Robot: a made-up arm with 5 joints.
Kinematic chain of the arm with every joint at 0, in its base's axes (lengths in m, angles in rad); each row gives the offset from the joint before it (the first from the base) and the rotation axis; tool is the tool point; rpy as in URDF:
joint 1: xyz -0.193 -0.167 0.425 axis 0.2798 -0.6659 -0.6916
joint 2: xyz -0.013 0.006 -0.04 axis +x
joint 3: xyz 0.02 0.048 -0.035 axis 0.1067 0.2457 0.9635
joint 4: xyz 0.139 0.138 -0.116 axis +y
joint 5: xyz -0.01 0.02 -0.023 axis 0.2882 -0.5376 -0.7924
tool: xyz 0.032 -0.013 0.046 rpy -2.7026 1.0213 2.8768
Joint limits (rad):
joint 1: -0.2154..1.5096
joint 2: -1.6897..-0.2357
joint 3: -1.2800..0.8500
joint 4: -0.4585..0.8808
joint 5: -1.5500..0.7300
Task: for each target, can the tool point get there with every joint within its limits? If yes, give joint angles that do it. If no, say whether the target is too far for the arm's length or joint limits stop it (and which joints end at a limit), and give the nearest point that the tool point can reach.
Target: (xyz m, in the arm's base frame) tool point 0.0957 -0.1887 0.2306
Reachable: yes | joints 0.3571 -0.7407 -0.3184 0.4825 -0.7064
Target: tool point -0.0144 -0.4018 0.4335
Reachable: yes | joints 1.1254 -1.1251 -0.7734 -0.2069 -0.5995
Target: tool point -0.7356 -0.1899 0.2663
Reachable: no: too far | nearest point -0.3386 -0.0983 0.0804 | short by 0.448 m
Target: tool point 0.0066 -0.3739 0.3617
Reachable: yes | joints 0.9403 -1.4732 -0.4535 -0.3457 -0.2620
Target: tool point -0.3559 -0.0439 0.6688
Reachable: no: joint limits stop it (at a limit: joint 1, joint 2, joint 3, joint 4) | nearest point -0.2320 -0.3480 0.4992 | short by 0.370 m
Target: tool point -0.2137 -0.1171 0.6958
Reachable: no: joint limits stop it (at a limit: joint 2, joint 3, joint 4) | nearest point -0.1248 -0.3286 0.5244 | short by 0.286 m
